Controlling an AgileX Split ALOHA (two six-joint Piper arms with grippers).
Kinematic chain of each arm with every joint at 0, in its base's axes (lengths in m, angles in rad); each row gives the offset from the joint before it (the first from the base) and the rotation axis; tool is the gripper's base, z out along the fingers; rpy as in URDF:
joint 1: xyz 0 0 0.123 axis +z
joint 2: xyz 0 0 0 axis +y
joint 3: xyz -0.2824 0 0.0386 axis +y
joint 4: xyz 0.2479 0 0.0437 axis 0.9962 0 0.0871
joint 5: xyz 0 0 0 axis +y
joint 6: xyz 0.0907 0 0.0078 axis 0.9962 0 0.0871
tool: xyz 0 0 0 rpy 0 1.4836 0
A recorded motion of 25 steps. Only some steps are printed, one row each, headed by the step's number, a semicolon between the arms.
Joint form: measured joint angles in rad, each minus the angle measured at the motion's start. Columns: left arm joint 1, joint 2, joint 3, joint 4, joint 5, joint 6; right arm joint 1, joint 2, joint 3, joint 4, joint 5, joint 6.
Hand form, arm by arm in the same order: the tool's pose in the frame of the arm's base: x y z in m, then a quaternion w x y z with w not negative. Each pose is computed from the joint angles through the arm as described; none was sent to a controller.
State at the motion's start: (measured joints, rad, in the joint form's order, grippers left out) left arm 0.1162 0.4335 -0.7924 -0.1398 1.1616 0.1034; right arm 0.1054 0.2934 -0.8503 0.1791 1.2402 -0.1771
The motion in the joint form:
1: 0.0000 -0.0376 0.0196 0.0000 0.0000 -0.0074; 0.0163 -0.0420 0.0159 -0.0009 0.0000 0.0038
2: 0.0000 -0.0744 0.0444 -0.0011 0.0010 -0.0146; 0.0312 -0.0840 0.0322 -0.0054 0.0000 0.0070
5: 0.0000 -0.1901 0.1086 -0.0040 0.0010 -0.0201; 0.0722 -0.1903 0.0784 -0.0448 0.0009 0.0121
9: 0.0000 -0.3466 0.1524 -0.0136 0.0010 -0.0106; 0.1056 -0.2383 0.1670 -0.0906 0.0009 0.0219
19: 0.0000 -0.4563 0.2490 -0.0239 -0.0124 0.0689; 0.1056 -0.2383 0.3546 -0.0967 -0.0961 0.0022
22: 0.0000 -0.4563 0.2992 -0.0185 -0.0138 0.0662; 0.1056 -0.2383 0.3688 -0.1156 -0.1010 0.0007
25: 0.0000 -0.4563 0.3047 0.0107 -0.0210 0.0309; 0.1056 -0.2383 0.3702 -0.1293 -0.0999 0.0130
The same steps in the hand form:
1: 0.0392 -0.0072 0.3415 0.42689 -0.00721 0.90394 -0.02475; -0.0071 0.0145 0.3554 0.47997 -0.14331 0.86221 0.07534
2: 0.0331 -0.0080 0.3358 0.43178 -0.00996 0.90154 -0.02631; -0.0147 0.0130 0.3508 0.49052 -0.14814 0.85528 0.07709
5: 0.0149 -0.0103 0.3204 0.45475 -0.01036 0.89016 -0.02656; -0.0312 0.0061 0.3365 0.51499 -0.15962 0.83939 0.06883
9: -0.0102 -0.0141 0.3086 0.50431 -0.00123 0.86320 -0.02363; -0.0275 0.0019 0.3126 0.49719 -0.16596 0.84969 0.05731
19: -0.0164 -0.0156 0.2825 0.51665 0.03346 0.85552 -0.00701; -0.0016 0.0066 0.2699 0.45813 -0.17223 0.87064 0.04941
22: -0.0103 -0.0144 0.2691 0.49557 0.03030 0.86800 -0.00825; 0.0003 0.0054 0.2661 0.45435 -0.17258 0.87305 0.03958
25: -0.0095 -0.0118 0.2678 0.49478 0.01326 0.86891 -0.00249; 0.0006 0.0043 0.2656 0.45324 -0.16707 0.87487 0.03551

